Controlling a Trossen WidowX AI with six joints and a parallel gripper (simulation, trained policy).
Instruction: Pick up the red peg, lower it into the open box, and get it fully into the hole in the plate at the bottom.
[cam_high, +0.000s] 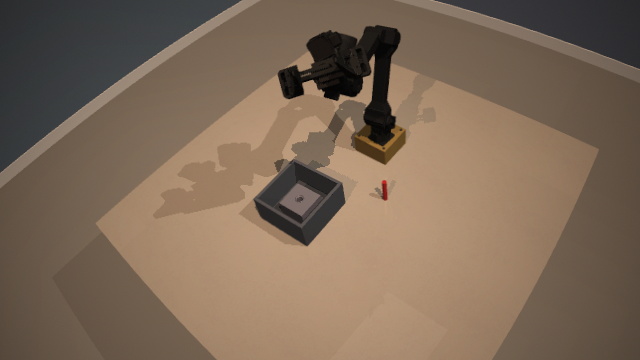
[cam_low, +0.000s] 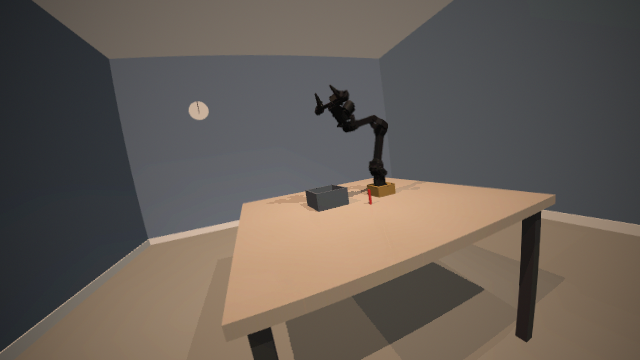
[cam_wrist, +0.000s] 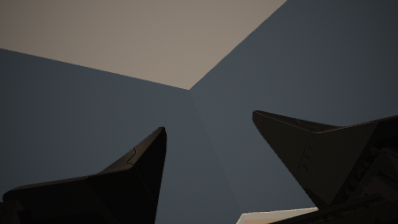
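Right now my gripper tip is 190 mm past the red peg, 10 mm to the left of it and 570 mm above it. Round my gripper tip: grey plate: 180 mm to the right, 560 mm below; dark grey box: 180 mm to the right, 580 mm below.
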